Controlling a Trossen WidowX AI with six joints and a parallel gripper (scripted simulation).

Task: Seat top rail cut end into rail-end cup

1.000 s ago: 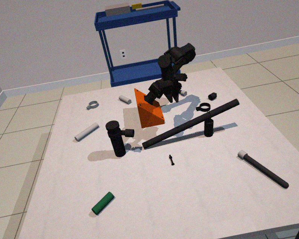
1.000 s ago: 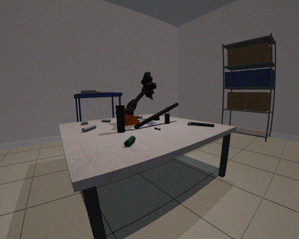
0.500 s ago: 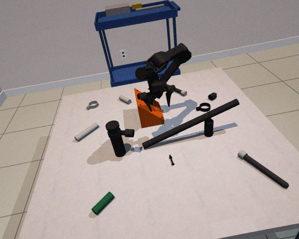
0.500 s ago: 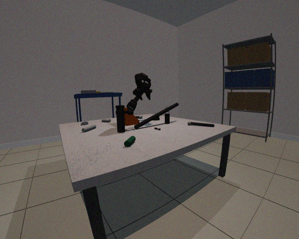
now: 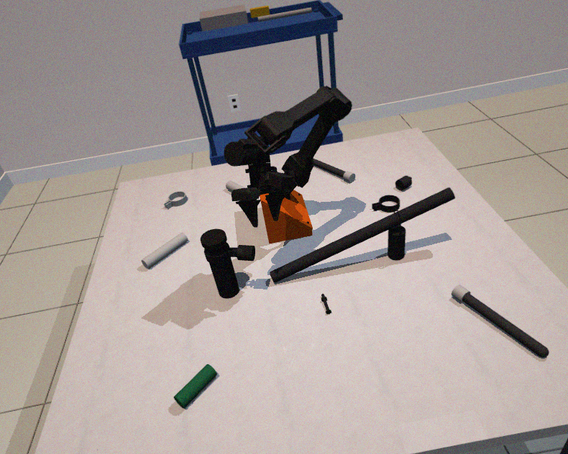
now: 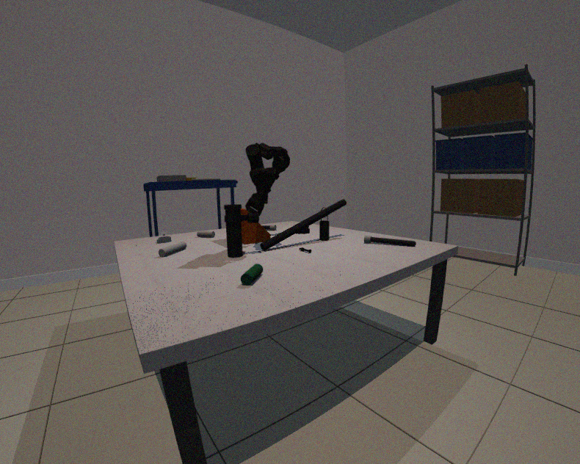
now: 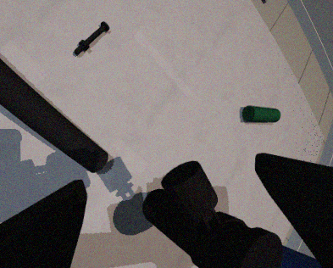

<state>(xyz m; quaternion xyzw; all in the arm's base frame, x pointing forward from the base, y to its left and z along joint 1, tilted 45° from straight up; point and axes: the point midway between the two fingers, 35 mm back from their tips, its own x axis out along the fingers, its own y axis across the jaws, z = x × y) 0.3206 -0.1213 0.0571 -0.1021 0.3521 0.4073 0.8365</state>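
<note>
My gripper tip is now 21 cm above the bolt, 13 cm to the right of it and 12 cm short of it. Also, from my gripper tip: short post 36 cm to the left, 11 cm below, 5 cm behind; then green cylinder 31 cm ahead, 21 cm to the right, 20 cm below; then white cylinder 36 cm to the right, 21 cm behind, 20 cm below.
</note>
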